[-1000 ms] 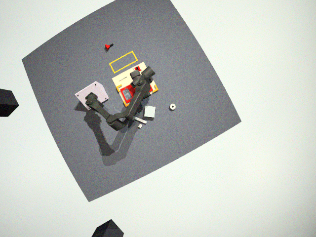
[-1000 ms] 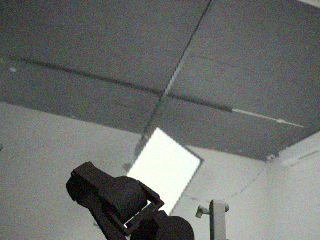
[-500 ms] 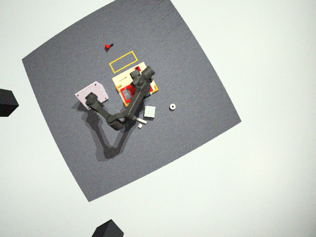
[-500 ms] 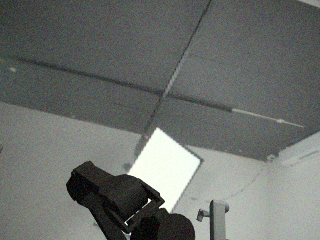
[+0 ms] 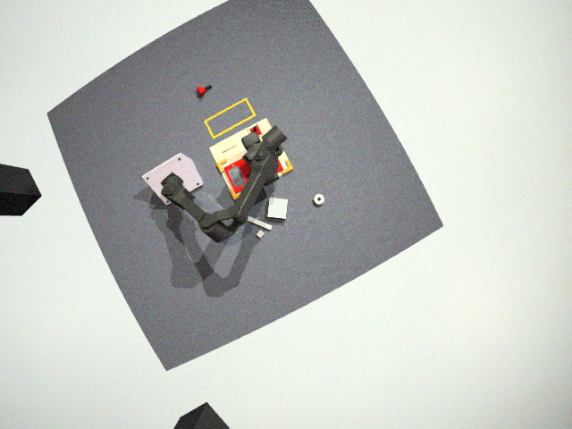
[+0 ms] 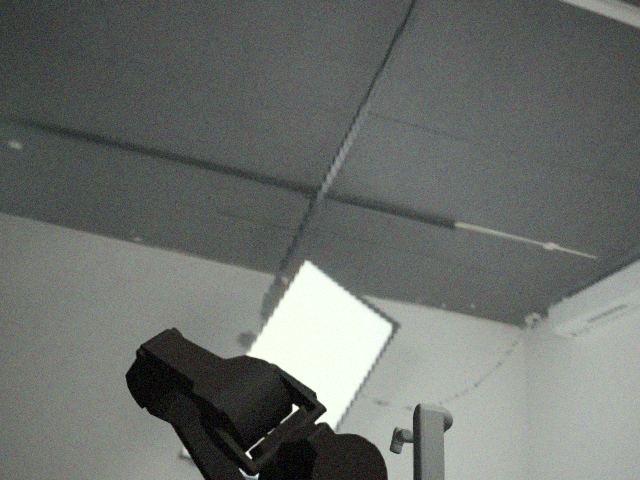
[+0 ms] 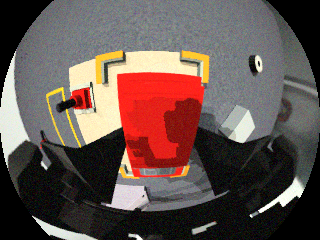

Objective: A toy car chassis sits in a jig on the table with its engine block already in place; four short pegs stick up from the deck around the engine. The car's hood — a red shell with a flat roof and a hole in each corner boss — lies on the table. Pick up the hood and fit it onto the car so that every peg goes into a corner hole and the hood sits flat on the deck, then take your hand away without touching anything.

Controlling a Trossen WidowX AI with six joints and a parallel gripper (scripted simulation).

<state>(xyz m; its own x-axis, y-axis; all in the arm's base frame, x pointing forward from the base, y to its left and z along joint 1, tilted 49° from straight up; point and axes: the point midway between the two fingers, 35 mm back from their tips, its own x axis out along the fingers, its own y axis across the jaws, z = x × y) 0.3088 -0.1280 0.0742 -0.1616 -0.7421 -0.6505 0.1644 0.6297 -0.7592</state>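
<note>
Now: the red hood 10 mm above my gripper tip. Round my gripper tip: white bar: 170 mm to the right, 140 mm behind, 40 mm below; then white block: 170 mm to the right, 50 mm behind, 30 mm below; then cream jig: 40 mm below, 30 mm to the left, 20 mm behind.
</note>
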